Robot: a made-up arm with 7 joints. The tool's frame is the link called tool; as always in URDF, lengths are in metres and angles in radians.
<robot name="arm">
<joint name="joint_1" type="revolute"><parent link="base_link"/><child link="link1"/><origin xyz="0 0 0"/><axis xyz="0 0.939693 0.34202"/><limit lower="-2.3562" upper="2.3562" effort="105" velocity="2.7"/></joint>
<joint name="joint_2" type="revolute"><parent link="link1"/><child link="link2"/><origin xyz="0 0 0"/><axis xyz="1 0 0"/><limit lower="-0.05" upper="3.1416" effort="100" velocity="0.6"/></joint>
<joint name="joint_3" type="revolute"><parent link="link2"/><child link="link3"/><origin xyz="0 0 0"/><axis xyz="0 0 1"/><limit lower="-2.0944" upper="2.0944" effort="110" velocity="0.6"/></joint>
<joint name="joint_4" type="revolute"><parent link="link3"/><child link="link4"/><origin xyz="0.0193 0 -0.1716"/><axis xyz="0 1 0"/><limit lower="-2.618" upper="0.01" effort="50" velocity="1.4"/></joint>
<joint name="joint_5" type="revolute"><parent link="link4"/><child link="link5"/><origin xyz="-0.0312 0 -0.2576"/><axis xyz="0 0 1"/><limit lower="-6.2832" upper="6.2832" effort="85" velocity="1.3"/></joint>
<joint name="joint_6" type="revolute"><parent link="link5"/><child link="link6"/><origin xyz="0 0 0"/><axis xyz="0 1 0"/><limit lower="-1.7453" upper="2.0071" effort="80" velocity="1.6"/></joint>
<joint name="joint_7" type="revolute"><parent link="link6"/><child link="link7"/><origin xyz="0 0 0"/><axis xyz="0 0 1"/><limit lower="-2.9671" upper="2.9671" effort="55" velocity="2.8"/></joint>
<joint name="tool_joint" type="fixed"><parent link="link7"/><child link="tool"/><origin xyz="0 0 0"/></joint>
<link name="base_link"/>
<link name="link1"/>
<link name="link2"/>
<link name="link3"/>
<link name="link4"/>
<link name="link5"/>
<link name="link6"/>
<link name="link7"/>
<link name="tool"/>
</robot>
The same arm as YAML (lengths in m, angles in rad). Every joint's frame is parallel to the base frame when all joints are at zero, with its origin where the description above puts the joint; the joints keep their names.
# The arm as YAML. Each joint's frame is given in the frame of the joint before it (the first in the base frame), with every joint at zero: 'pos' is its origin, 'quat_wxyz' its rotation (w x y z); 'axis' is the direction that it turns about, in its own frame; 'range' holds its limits. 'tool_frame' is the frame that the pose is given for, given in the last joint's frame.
length_unit: m
angle_unit: rad
joints:
  - joint: joint_1
    pos: [0.0, 0.0, 0.0]
    quat_wxyz: [1.0, 0.0, 0.0, 0.0]
    axis: [0.0, 0.9397, 0.342]
    range: [-2.3562, 2.3562]
  - joint: joint_2
    pos: [0.0, 0.0, 0.0]
    quat_wxyz: [1.0, 0.0, 0.0, 0.0]
    axis: [1.0, 0.0, 0.0]
    range: [-0.05, 3.1416]
  - joint: joint_3
    pos: [0.0, 0.0, 0.0]
    quat_wxyz: [1.0, 0.0, 0.0, 0.0]
    axis: [0.0, 0.0, 1.0]
    range: [-2.0944, 2.0944]
  - joint: joint_4
    pos: [0.0193, 0.0, -0.1716]
    quat_wxyz: [1.0, 0.0, 0.0, 0.0]
    axis: [0.0, 1.0, 0.0]
    range: [-2.618, 0.01]
  - joint: joint_5
    pos: [-0.0312, 0.0, -0.2576]
    quat_wxyz: [1.0, 0.0, 0.0, 0.0]
    axis: [0.0, 0.0, 1.0]
    range: [-6.2832, 6.2832]
  - joint: joint_6
    pos: [0.0, 0.0, 0.0]
    quat_wxyz: [1.0, 0.0, 0.0, 0.0]
    axis: [0.0, 1.0, 0.0]
    range: [-1.7453, 2.0071]
  - joint: joint_7
    pos: [0.0, 0.0, 0.0]
    quat_wxyz: [1.0, 0.0, 0.0, 0.0]
    axis: [0.0, 0.0, 1.0]
    range: [-2.9671, 2.9671]
tool_frame:
  pos: [0.0, 0.0, 0.0]
  quat_wxyz: [1.0, 0.0, 0.0, 0.0]

